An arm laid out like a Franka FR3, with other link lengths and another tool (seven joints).
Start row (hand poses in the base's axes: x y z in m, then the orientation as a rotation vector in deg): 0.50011 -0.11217 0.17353 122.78 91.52 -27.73
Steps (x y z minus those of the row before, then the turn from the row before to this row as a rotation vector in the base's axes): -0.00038 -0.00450 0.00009 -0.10 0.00 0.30; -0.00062 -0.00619 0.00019 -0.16 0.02 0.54; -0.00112 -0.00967 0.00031 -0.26 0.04 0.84; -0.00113 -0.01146 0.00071 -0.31 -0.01 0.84; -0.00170 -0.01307 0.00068 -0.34 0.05 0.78; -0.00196 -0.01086 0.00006 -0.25 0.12 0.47; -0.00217 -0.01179 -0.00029 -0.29 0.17 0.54; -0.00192 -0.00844 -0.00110 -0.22 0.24 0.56
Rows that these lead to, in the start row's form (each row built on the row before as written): 0.49973 -0.11667 0.17362 122.44 91.76 -27.71; 0.49911 -0.12286 0.17381 121.84 92.22 -27.67; 0.49799 -0.13253 0.17412 120.89 92.92 -27.63; 0.49686 -0.14399 0.17483 119.90 93.56 -27.57; 0.49516 -0.15706 0.17551 118.95 94.15 -27.62; 0.49320 -0.16792 0.17557 118.35 94.53 -27.78; 0.49103 -0.17971 0.17528 117.66 94.98 -28.00; 0.48911 -0.18815 0.17418 117.00 95.52 -28.24
